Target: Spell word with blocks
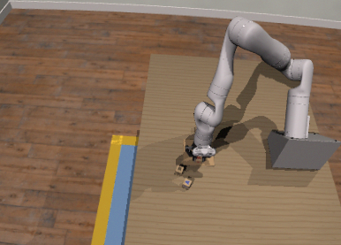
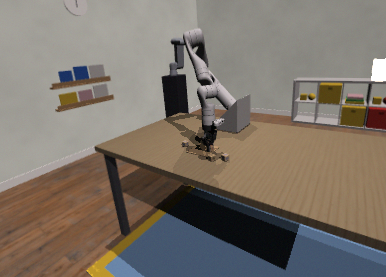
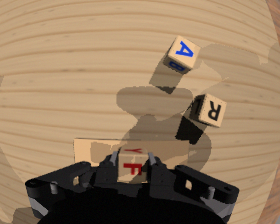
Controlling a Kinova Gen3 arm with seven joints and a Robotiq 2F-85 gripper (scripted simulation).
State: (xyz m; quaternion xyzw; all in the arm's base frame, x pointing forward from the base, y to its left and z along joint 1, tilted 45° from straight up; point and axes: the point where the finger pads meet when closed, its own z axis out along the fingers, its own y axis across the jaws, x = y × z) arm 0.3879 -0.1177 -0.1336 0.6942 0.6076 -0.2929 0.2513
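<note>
My hand is 10 mm past the tan mat, 50 mm to the left of it and 30 mm above it. From my hand the other things lie so: R block: 90 mm ahead, 50 mm to the left, 10 mm below.
</note>
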